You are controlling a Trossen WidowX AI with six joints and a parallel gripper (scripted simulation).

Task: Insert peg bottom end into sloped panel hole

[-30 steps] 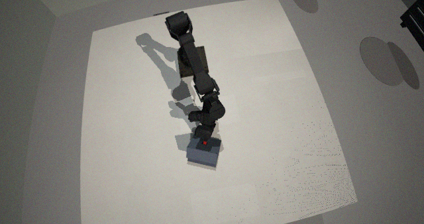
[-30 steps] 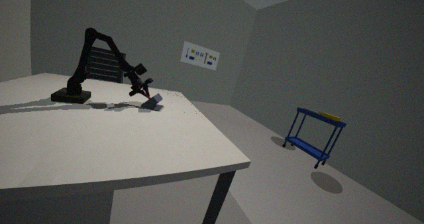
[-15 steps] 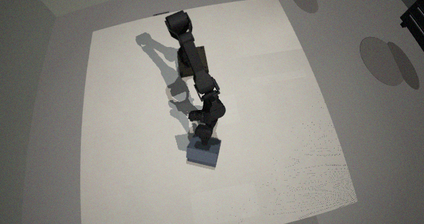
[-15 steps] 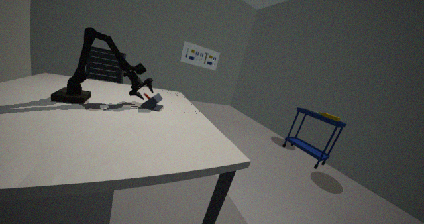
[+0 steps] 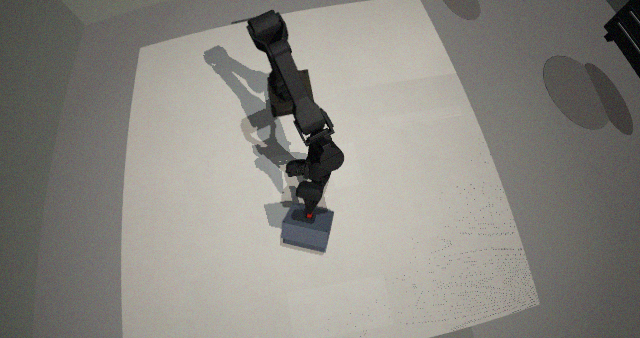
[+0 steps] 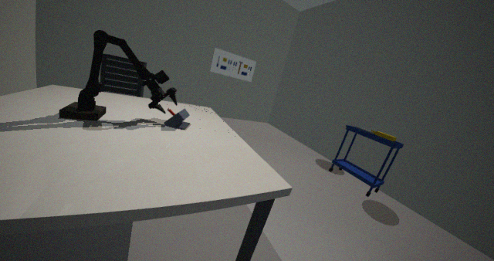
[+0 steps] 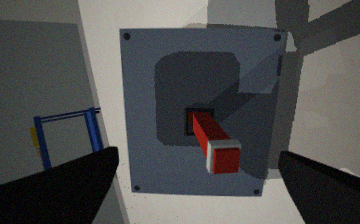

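The red square peg is 10 mm below my gripper tip. From my gripper tip the other things lie so: grey sloped panel block (50 mm below, 40 mm ahead, 30 mm to the right).
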